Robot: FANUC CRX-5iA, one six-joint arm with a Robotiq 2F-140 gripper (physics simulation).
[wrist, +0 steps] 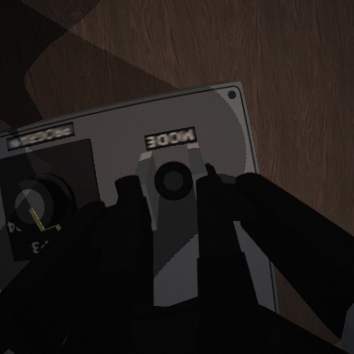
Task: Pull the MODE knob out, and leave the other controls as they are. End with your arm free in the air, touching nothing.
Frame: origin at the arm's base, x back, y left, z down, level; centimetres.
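Seen in the pictures: gripper, fingertip midpoint: [172,165].
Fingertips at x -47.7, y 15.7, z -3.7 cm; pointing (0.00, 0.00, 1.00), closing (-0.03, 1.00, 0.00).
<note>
Offsets run from my fingertips to a thing's top centre. "spot": to the spot under its first point. Level surfaces: height alone.
The MODE knob @(dz -3.3, dx -0.1, dy +0.0 cm) [173,181] is a round black knob with a dark grey centre, below the MODE label @(dz +3.7, dx +1.2, dy +0.1 cm) [170,139] near the upper right part of the grey control panel [112,117]. My gripper [172,165] is shut on the MODE knob, with one light grey fingertip pad on its left side and one on its right. The knob's height above the panel cannot be told from this view straight down onto it. The black gripper linkage hides much of the lower panel.
At the left, a black rotary selector @(spot: dz -0.4, dx -0.5, dy -11.7 cm) [31,204] with a yellow pointer mark sits on a dark square plate @(spot: dz +3.6, dx +1.4, dy -7.8 cm) [82,157], close to my left finger linkage. A PROGRAM label @(dz +4.5, dx +4.1, dy -11.9 cm) [41,136] is above it. The panel lies on a brown wooden surface @(dz +11.3 cm) [295,75].
</note>
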